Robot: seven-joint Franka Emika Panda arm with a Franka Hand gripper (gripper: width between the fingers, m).
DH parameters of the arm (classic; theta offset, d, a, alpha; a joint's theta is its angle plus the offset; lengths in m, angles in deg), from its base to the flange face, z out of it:
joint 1: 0 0.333 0 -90
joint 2: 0 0 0 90
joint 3: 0 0.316 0.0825 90
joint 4: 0 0 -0.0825 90
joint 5: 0 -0.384 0 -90
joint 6: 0 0 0.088 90
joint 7: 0 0.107 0 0
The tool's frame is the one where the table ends.
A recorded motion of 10 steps. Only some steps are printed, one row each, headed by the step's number.
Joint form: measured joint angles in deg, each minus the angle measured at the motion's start. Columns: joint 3, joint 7, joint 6, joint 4, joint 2, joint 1, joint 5.
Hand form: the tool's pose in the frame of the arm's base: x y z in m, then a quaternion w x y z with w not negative. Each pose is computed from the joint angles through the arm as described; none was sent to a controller.
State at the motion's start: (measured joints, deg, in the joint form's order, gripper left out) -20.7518 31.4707 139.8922 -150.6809 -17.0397 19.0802 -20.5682
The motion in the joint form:
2: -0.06 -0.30 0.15 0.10 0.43 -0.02 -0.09
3: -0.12 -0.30 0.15 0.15 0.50 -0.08 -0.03
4: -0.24 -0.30 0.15 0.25 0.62 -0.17 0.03
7: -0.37 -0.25 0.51 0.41 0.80 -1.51 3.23
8: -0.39 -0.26 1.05 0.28 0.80 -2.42 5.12
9: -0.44 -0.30 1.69 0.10 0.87 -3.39 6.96
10: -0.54 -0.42 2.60 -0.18 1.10 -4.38 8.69
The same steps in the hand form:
2: 0.4215 -0.0080 0.3475 0.17451 -0.90019 0.39890 0.00932
3: 0.4218 -0.0090 0.3474 0.17406 -0.89998 0.39957 0.00917
4: 0.4223 -0.0106 0.3472 0.17359 -0.89945 0.40096 0.00890
7: 0.4234 -0.0219 0.3476 0.15633 -0.90501 0.39561 -0.00195
8: 0.4231 -0.0291 0.3474 0.14624 -0.90784 0.39285 -0.01003
9: 0.4226 -0.0370 0.3466 0.13605 -0.91015 0.39088 -0.01791
10: 0.4218 -0.0453 0.3444 0.12574 -0.91196 0.38967 -0.02588

